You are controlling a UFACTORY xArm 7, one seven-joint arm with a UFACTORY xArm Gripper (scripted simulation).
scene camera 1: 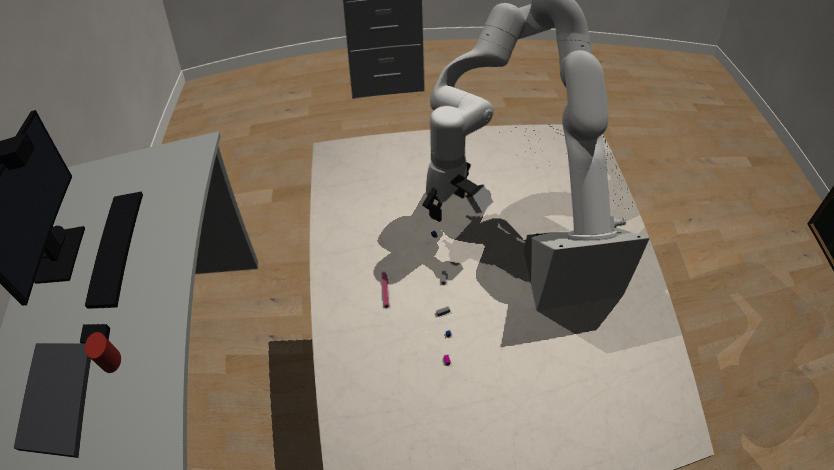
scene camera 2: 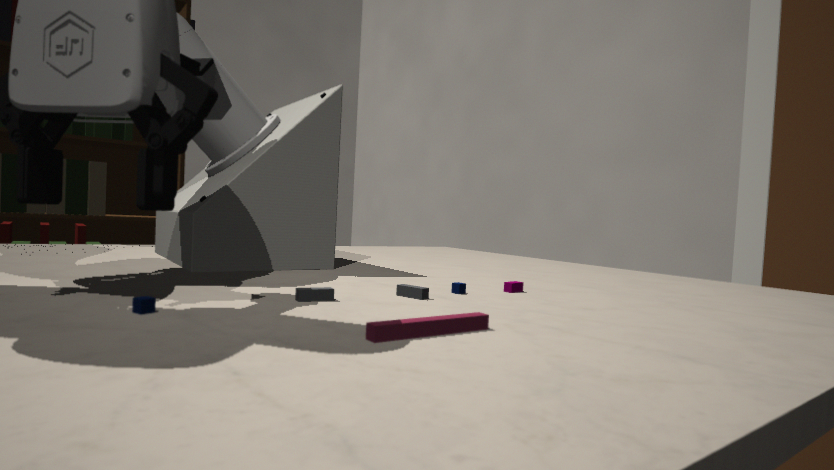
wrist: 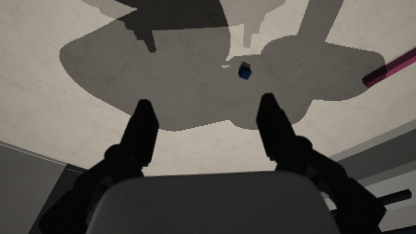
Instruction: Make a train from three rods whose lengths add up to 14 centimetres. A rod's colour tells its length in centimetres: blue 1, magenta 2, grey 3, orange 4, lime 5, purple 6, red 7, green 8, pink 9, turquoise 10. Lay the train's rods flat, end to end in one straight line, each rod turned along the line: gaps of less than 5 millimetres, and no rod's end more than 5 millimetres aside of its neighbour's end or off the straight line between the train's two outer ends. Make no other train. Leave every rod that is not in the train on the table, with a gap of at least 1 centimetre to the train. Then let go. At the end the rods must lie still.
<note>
The pictures show: my gripper and a pink rod.
My gripper shows as well in scene camera 1 and in the wrist view.
</note>
